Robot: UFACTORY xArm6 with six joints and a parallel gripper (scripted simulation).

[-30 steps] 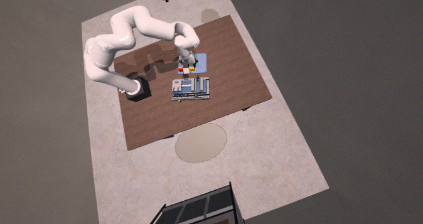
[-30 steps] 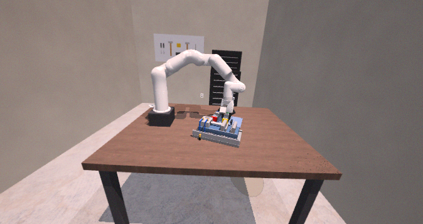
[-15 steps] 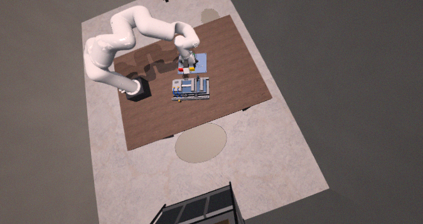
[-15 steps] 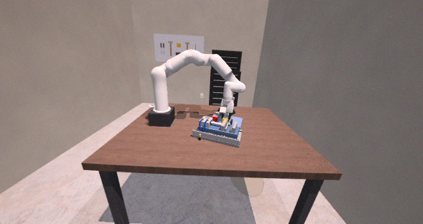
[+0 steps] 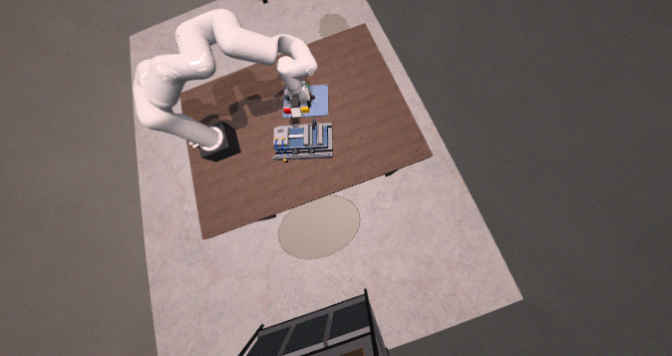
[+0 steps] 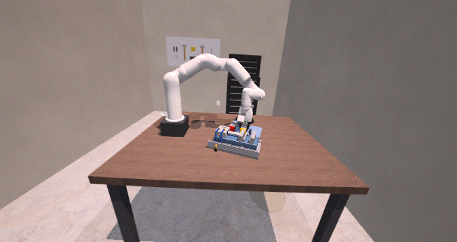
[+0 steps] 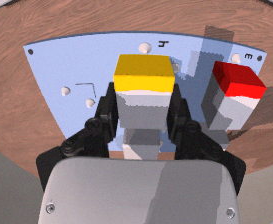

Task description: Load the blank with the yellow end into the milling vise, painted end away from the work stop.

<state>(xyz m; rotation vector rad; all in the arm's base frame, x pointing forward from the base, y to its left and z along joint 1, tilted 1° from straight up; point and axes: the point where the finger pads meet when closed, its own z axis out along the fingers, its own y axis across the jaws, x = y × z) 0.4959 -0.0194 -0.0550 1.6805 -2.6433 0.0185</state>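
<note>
My hand is 2 cm above the yellow-ended blank. From my hand the other things lie so: blue-ended blank (12 cm to the left, 4 cm behind, 2 cm below); then red-ended blank (8 cm behind, 4 cm to the left, 2 cm below); then green-ended blank (8 cm to the left, 4 cm ahead, 2 cm below).
</note>
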